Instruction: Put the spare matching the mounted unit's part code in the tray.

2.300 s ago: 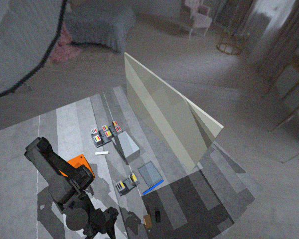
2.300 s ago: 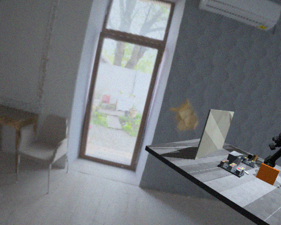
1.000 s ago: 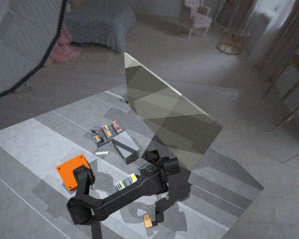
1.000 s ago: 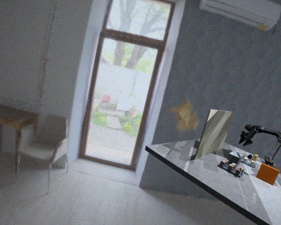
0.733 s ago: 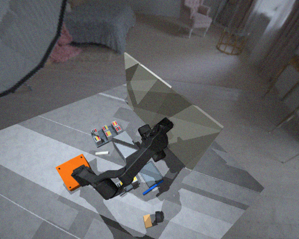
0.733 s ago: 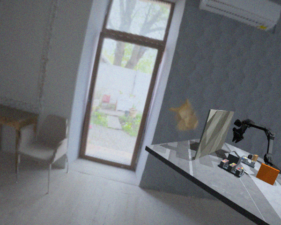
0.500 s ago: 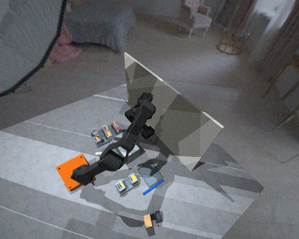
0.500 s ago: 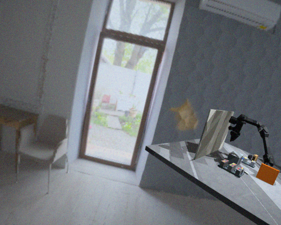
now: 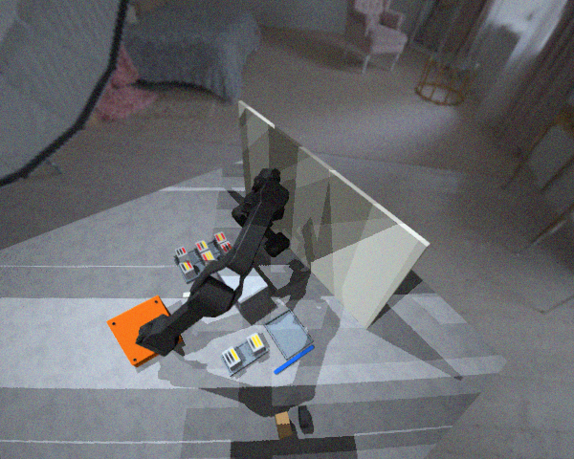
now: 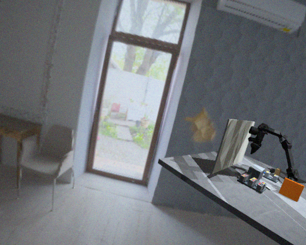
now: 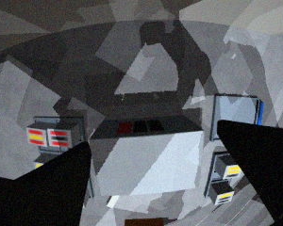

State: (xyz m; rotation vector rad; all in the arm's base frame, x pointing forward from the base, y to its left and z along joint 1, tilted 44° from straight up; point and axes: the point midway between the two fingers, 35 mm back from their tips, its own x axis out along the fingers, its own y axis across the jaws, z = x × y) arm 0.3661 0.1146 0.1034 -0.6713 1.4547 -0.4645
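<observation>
Right now my gripper tip is 22 cm to the right of the grey spare, 20 cm past it and 15 cm above it. From my gripper tip the other things lie so: pale grey mounted unit (15 cm below, 8 cm behind, 1 cm to the left); tan block (40 cm to the right, 20 cm behind, 16 cm below); tall beige panel (16 cm ahead, 3 cm above).
</observation>
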